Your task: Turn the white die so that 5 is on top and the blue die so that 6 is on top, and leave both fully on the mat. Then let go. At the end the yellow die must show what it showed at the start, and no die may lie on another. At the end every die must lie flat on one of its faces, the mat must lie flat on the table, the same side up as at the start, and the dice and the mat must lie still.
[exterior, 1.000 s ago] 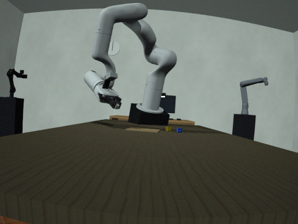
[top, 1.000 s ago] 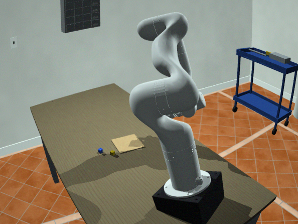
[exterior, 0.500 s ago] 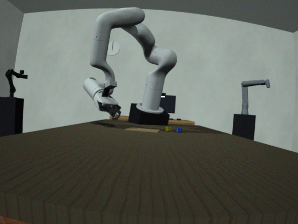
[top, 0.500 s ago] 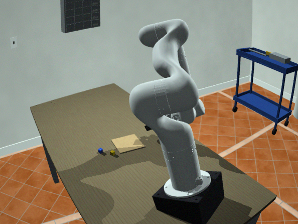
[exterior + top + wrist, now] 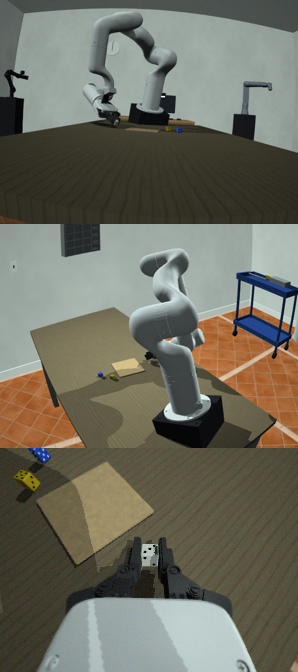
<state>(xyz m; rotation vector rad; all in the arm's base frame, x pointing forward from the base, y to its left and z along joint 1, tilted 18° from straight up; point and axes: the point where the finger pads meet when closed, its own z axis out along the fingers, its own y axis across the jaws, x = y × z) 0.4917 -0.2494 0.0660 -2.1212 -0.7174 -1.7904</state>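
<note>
The white die lies 1 cm ahead of my hand and 1 cm below it. From my hand the other things lie so: tan mat 3 cm ahead, 13 cm to the left, 4 cm below; then yellow die 25 cm to the left, 3 cm below; then blue die 6 cm ahead, 29 cm to the left, 3 cm below.
</note>
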